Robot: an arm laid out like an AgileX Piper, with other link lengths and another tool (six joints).
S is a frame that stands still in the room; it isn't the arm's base.
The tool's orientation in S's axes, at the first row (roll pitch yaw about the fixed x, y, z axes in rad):
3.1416, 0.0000, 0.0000
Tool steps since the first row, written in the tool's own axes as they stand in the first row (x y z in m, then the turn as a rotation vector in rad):
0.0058, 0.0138, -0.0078, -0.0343, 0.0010, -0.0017
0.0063, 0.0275, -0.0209, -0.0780, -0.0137, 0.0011
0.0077, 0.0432, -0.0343, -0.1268, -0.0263, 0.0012
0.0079, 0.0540, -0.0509, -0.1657, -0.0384, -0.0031
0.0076, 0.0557, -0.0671, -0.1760, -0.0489, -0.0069
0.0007, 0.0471, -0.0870, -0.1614, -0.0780, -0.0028
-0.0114, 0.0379, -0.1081, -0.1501, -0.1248, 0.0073
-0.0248, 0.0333, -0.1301, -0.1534, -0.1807, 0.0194
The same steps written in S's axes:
0.0058, -0.0138, 0.0078, -0.0343, -0.0010, 0.0017
0.0063, -0.0275, 0.0209, -0.0780, 0.0137, -0.0011
0.0077, -0.0432, 0.0343, -0.1268, 0.0263, -0.0012
0.0079, -0.0540, 0.0509, -0.1657, 0.0384, 0.0031
0.0076, -0.0557, 0.0671, -0.1760, 0.0489, 0.0069
0.0007, -0.0471, 0.0870, -0.1614, 0.0780, 0.0028
-0.0114, -0.0379, 0.1081, -0.1501, 0.1248, -0.0073
-0.0248, -0.0333, 0.1301, -0.1534, 0.1807, -0.0194

